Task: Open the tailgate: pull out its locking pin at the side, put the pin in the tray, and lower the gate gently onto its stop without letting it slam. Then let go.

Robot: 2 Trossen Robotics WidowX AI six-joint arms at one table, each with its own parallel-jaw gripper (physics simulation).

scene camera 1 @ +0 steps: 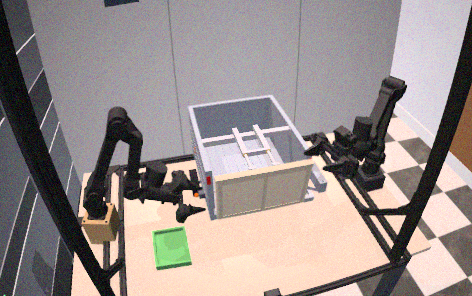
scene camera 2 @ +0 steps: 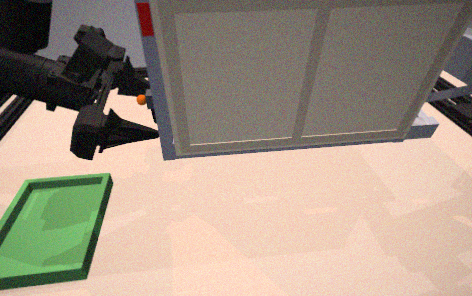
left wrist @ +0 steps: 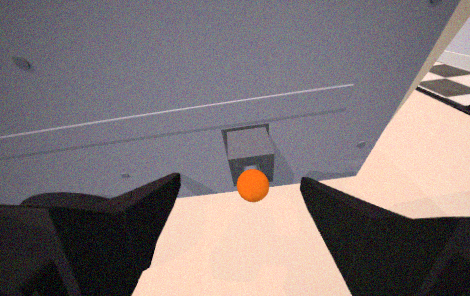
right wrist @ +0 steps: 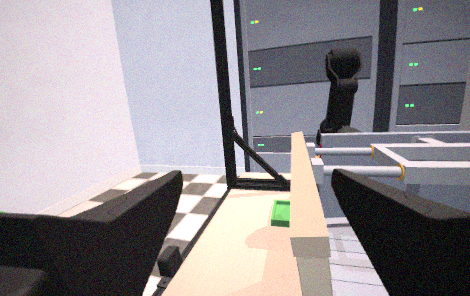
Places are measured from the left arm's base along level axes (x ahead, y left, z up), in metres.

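Pixels of known places: left gripper, between the fingertips: point(scene camera 1: 204, 199) point(left wrist: 241, 181); right gripper, between the fingertips: point(scene camera 1: 313, 160) point(right wrist: 256, 177); left arm's base, origin of its link: point(scene camera 1: 97, 213); right arm's base, origin of its link: point(scene camera 1: 370, 171).
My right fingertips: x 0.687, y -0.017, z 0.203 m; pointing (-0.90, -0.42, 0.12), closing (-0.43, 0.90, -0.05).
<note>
For each thing: its top centre in the pictures, then the offset to it from my right fingertips. "*": a spot on its surface instead.
- small grey block, a spot on its surface: point(left wrist: 250, 142) * dx -0.333, dy +0.089, dz -0.183 m
- green tray, centre of its top: point(scene camera 2: 49, 217) point(right wrist: 298, 210) point(scene camera 1: 170, 245) dx -0.441, dy -0.050, dz -0.290 m
- grey bed, a spot on its surface: point(scene camera 1: 232, 101) * dx -0.215, dy +0.419, dz -0.032 m
The tan tailgate point(scene camera 1: 262, 190) point(scene camera 2: 245, 75) point(right wrist: 307, 200) stands upright across the open end of the grey truck bed. The locking pin's orange ball knob point(scene camera 1: 196, 195) point(scene camera 2: 141, 99) point(left wrist: 253, 185) sticks out of a small grey block point(left wrist: 250, 142) low on the bed's side. My left gripper point(scene camera 1: 201, 200) point(scene camera 2: 152, 111) point(left wrist: 241, 181) is open at that side; its fingers stand apart on either side of the knob. My right gripper point(scene camera 1: 315, 160) point(right wrist: 256, 177) is open near the gate's upper right corner, holding nothing. The green tray point(scene camera 1: 172, 266) point(scene camera 2: 97, 235) point(right wrist: 281, 214) is empty.
The grey bed point(scene camera 1: 232, 101) holds a pale frame with two rails. A grey block point(scene camera 1: 318, 180) point(scene camera 2: 422, 130) projects at the gate's lower right. Black frame posts point(right wrist: 223, 95) and rails surround the table. The tray lies in front of the left arm in scene camera 1.
</note>
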